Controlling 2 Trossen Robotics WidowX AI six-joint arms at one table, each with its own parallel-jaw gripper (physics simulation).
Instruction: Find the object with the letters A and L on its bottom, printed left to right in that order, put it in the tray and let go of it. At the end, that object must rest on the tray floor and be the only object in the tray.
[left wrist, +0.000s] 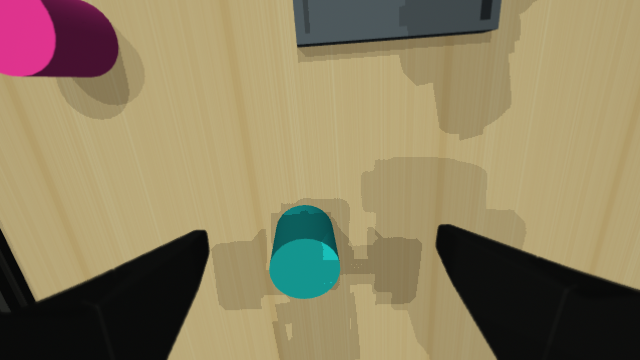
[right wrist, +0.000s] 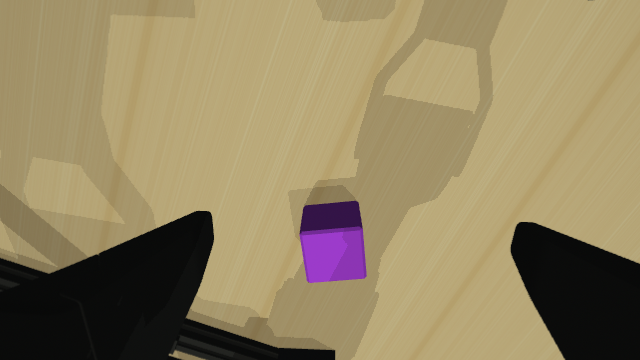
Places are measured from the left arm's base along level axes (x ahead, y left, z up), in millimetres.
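Pixels of known places: left gripper, fingertip midpoint: (left wrist: 324, 237); right gripper, fingertip midpoint: (right wrist: 362, 230).
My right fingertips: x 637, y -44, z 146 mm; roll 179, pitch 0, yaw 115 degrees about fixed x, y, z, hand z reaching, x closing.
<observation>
Ahead of a thing's pixels: the offset from my right fingertips to its top centre. "*": to the spot under its first point.
A teal cylinder @[391 mm back, 97 mm left, 119 mm down] (left wrist: 305, 267) stands upright on the table in the left wrist view. My left gripper (left wrist: 324, 237) is open, with its fingers wide apart on either side of the cylinder and not touching it. A purple cube @[90 mm ahead, 40 mm left, 129 mm down] (right wrist: 333, 255) sits on the table in the right wrist view. My right gripper (right wrist: 362, 230) is open, its fingers wide apart with the cube between them in view, nearer the left finger, untouched. The grey tray @[* 231 mm back, 64 mm left, 168 mm down] (left wrist: 350, 22) shows in part at the top of the left wrist view. The undersides of the objects are hidden, so no letters show.
A pink cylinder @[243 mm back, 245 mm left, 120 mm down] (left wrist: 25, 40) stands at the upper left of the left wrist view, left of the tray. Black arm or frame parts @[* 242 mm ahead, 8 mm left, 167 mm down] (right wrist: 230, 340) run along the lower left of the right wrist view. Arm shadows lie across the wooden table.
</observation>
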